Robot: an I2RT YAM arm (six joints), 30 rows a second.
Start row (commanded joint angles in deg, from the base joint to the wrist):
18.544, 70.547, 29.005, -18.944, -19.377, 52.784
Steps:
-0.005, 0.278, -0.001, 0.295, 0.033, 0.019
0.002, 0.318, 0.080, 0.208, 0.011, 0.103
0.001, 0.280, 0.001, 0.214, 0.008, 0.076
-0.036, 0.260, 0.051, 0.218, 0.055, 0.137
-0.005, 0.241, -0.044, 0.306, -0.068, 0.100
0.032, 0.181, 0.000, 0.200, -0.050, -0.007
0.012, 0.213, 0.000, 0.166, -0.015, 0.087
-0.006, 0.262, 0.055, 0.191, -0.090, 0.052
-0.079, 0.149, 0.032, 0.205, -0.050, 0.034
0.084, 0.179, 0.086, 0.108, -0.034, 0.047
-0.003, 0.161, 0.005, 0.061, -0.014, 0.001
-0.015, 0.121, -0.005, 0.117, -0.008, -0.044
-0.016, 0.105, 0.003, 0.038, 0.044, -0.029
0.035, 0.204, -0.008, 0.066, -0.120, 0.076
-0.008, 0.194, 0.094, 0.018, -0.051, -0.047
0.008, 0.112, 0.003, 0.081, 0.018, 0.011
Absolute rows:
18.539, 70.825, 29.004, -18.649, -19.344, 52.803
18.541, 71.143, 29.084, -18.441, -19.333, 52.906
18.542, 71.423, 29.085, -18.227, -19.325, 52.982
18.506, 71.683, 29.136, -18.009, -19.270, 53.119
18.501, 71.924, 29.092, -17.703, -19.338, 53.219
18.533, 72.105, 29.092, -17.503, -19.388, 53.212
18.545, 72.318, 29.092, -17.337, -19.403, 53.299
18.539, 72.580, 29.147, -17.146, -19.493, 53.351
18.460, 72.729, 29.179, -16.941, -19.543, 53.385
18.544, 72.908, 29.265, -16.833, -19.577, 53.432
18.541, 73.069, 29.270, -16.772, -19.591, 53.433
18.526, 73.190, 29.265, -16.655, -19.599, 53.389
18.510, 73.295, 29.268, -16.617, -19.555, 53.360
18.545, 73.499, 29.260, -16.551, -19.675, 53.436
18.537, 73.693, 29.354, -16.533, -19.726, 53.389
18.545, 73.805, 29.357, -16.452, -19.708, 53.400

